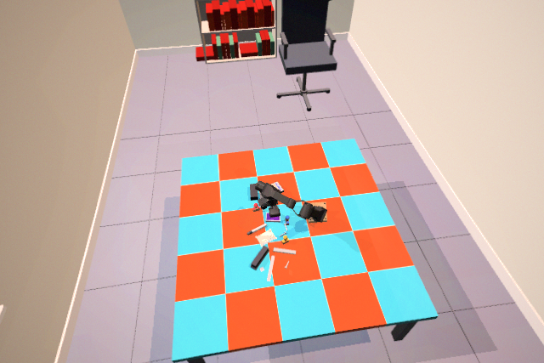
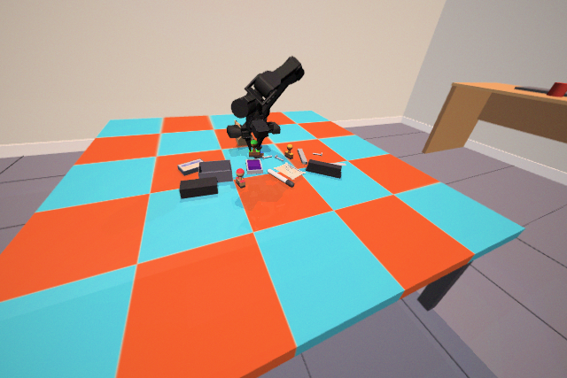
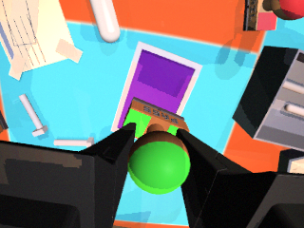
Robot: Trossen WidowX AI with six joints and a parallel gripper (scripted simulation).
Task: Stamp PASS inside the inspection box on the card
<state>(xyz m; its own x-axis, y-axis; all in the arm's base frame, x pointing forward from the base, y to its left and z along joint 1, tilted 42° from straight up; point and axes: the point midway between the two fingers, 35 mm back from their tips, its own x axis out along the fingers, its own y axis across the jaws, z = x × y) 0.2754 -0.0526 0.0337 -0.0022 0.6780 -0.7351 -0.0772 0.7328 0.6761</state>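
The card lies 5 cm ahead of my gripper tip, 13 cm to the left of it and 8 cm below it. From my gripper tip the other things lie so: purple ink pad 7 cm below; then blue stamp 8 cm behind, 4 cm to the left, 6 cm below; then green stamp right at my gripper tip.
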